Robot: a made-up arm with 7 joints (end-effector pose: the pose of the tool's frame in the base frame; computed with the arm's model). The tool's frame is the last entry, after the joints. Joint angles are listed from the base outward.
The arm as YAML. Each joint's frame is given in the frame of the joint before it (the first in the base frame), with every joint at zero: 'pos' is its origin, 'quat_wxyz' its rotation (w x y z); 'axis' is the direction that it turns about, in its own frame. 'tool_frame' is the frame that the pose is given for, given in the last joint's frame.
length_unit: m
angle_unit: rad
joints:
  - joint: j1
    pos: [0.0, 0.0, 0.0]
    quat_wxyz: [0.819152, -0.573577, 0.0, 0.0]
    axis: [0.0, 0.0, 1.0]
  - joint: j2
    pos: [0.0, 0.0, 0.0]
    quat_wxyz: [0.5, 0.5, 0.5, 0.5]
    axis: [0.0, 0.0, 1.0]
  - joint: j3
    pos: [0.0, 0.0, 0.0]
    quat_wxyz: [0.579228, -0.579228, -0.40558, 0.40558]
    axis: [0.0, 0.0, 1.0]
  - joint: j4
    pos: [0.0, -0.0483, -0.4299]
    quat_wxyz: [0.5, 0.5, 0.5, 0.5]
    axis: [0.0, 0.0, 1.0]
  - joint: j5
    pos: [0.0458, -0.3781, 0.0]
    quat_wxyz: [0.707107, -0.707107, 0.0, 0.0]
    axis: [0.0, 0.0, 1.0]
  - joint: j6
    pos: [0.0, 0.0, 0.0]
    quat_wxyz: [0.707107, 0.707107, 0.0, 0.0]
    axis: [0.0, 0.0, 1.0]
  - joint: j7
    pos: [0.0, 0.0, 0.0]
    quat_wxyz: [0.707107, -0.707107, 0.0, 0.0]
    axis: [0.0, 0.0, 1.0]
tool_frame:
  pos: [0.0, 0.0, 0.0]
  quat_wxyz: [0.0, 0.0, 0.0, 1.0]
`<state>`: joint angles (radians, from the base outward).
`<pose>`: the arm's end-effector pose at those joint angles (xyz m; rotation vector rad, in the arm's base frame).
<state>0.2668 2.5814 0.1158 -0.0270 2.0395 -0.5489 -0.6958</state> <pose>0.1435 0.4358 0.6665 2.4765 -1.8603 0.0988</pose>
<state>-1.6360 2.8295 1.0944 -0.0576 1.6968 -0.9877 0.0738</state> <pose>-0.6519 0.4621 0.1348 0.2252 0.7290 -0.4952</pose>
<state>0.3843 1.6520 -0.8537 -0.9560 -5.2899 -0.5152 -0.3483</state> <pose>0.0434 0.7207 -0.2405 0.7861 -0.4621 -0.8810</pose>
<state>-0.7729 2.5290 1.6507 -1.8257 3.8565 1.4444 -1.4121</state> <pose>-0.4187 -0.0664 0.3809 0.0627 0.3532 2.7438</pose>
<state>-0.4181 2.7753 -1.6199 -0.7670 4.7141 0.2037 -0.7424</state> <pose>-0.1635 0.5347 0.5506 0.3499 -2.4488 1.4279</pose>
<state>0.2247 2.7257 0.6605 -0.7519 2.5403 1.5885 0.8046</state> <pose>0.3546 0.1666 0.6817 -0.3772 -0.6862 0.6870</pose>
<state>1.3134 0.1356 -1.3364 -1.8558 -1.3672 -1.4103 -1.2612</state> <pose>-0.2378 -0.3957 -0.3190 -0.3649 2.9555 0.9478</pose>
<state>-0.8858 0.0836 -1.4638 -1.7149 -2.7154 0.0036 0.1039</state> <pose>0.2569 -0.4391 -0.3202 -1.1893 1.1178 0.7937</pose>
